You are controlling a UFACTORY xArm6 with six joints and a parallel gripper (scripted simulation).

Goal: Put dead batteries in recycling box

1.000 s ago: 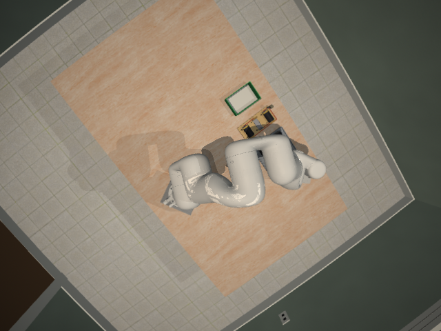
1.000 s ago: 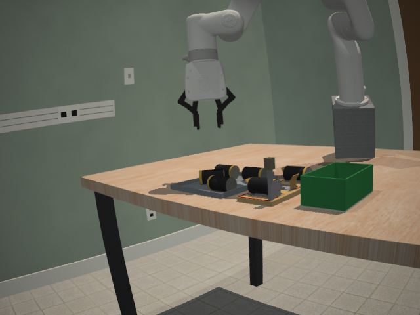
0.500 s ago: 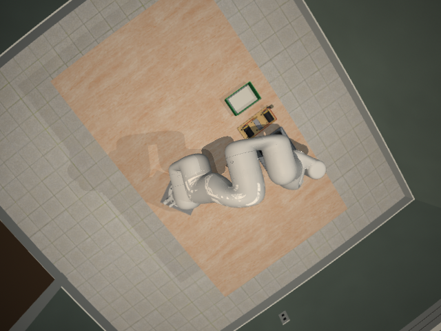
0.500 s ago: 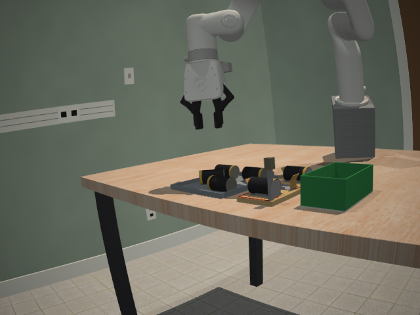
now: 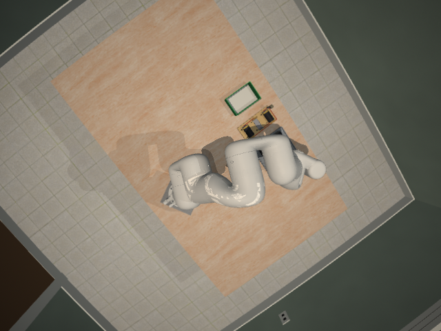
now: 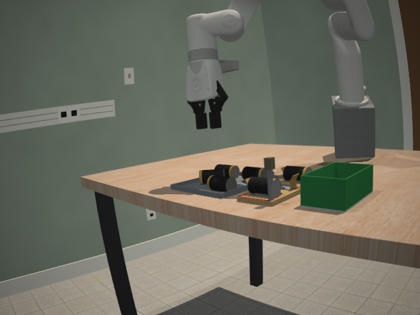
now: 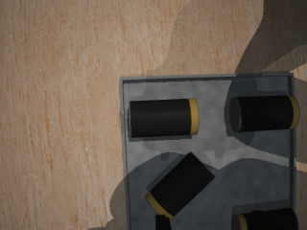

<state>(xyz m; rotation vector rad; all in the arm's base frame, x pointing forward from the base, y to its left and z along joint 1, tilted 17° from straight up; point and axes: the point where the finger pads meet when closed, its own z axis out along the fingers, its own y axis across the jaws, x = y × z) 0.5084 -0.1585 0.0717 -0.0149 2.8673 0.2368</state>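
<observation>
Right now the grey tray is 150 mm below my hand, 40 mm to the left of it and 10 mm behind it. From my hand the other things lie so: green recycling box 360 mm to the left, 140 mm below, 30 mm behind.
</observation>
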